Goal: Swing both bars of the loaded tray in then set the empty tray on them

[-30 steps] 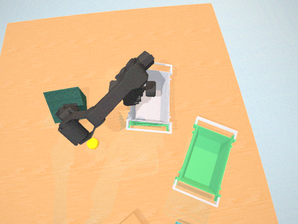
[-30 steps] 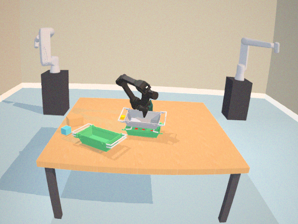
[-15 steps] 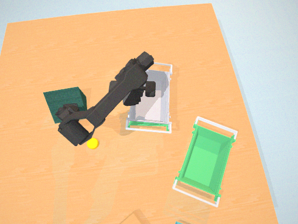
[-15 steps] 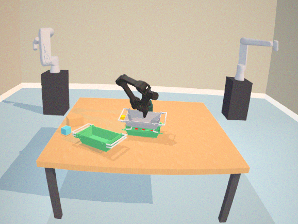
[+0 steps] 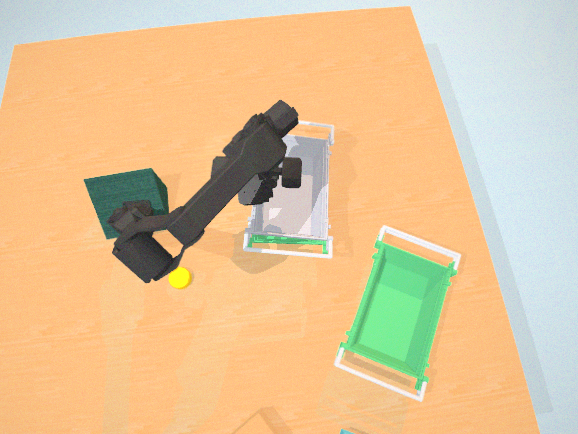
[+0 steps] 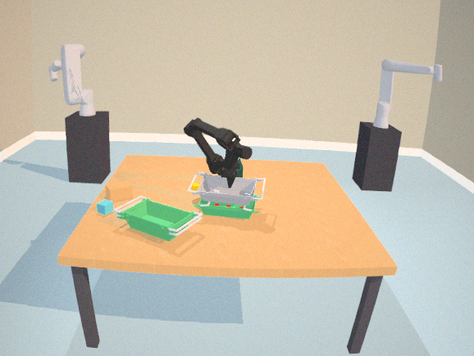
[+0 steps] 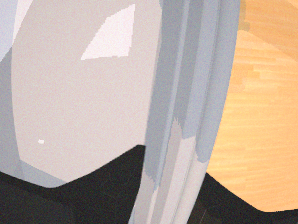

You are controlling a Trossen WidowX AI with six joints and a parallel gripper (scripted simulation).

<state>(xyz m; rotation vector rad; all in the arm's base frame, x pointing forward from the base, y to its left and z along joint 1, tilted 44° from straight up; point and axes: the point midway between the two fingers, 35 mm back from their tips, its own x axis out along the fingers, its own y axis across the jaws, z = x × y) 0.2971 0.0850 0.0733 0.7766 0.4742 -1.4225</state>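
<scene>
The grey tray lies 7 cm ahead of my gripper tip, 1 cm to the right of it and 2 cm above it. Also, from my gripper tip: yellow disc 21 cm behind, 17 cm to the right, 9 cm below; then tan box 5 cm behind, 54 cm to the right, 7 cm below; then cyan cube 14 cm ahead, 57 cm to the right, 7 cm below.
</scene>
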